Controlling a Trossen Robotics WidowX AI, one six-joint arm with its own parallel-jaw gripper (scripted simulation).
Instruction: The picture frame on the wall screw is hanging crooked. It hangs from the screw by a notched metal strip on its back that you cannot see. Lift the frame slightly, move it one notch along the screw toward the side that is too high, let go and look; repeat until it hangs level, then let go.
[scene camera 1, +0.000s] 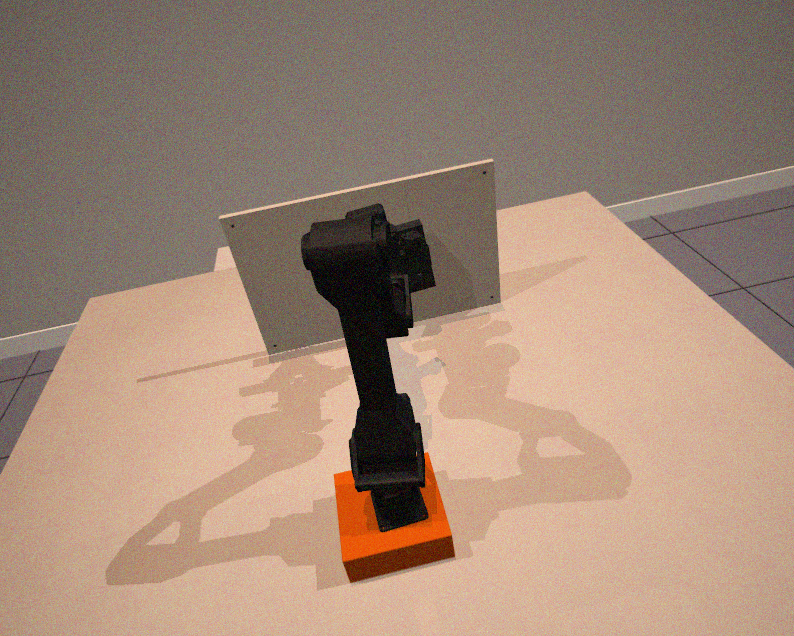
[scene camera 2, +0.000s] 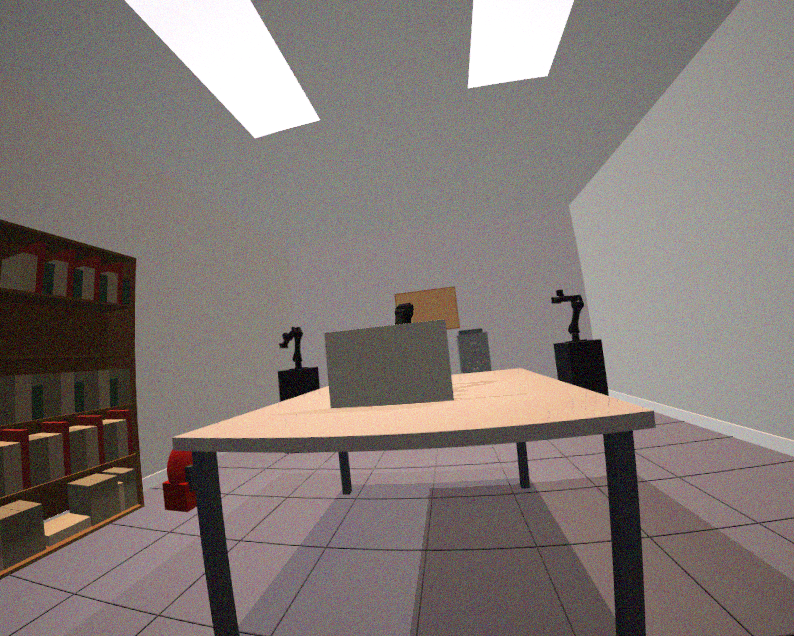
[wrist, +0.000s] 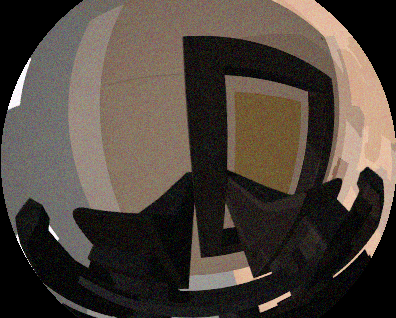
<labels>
my gripper: scene camera 1 371, 239; wrist 206, 176; not seen in scene camera 2 (hidden by a wall board)
picture frame: scene camera 1 425, 280; wrist 266, 115; not seen in scene camera 2 (hidden by a wall board)
</labels>
